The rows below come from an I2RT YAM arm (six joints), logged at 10 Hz.
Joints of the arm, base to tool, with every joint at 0 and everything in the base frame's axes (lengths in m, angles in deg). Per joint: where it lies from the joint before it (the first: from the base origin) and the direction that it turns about. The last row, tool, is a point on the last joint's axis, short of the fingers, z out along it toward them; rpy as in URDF.
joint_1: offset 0.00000 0.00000 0.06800 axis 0 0 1
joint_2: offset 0.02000 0.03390 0.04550 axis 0 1 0
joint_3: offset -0.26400 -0.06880 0.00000 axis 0 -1 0
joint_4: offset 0.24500 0.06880 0.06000 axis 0 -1 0
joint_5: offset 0.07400 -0.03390 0.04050 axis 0 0 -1
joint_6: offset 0.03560 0.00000 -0.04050 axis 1 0 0
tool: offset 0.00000 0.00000 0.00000 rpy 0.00 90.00 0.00
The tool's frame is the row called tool.
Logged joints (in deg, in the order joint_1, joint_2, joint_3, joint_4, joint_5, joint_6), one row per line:
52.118 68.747 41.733 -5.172 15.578 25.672
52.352 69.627 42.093 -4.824 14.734 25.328
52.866 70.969 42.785 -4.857 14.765 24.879
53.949 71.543 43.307 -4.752 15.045 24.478
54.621 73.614 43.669 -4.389 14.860 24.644
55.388 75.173 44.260 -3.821 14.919 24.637
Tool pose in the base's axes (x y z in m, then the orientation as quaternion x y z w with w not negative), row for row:
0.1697 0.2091 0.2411 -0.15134 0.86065 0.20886 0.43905
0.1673 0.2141 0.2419 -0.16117 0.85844 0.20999 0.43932
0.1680 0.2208 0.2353 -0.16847 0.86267 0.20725 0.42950
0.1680 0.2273 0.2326 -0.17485 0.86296 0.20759 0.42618
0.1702 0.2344 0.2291 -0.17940 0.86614 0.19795 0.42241
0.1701 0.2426 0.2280 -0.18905 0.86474 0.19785 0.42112
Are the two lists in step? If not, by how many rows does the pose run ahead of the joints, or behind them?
The pose runs 2 rows ahead of the joints: the pose in row i belongs to the joints in row i + 2.
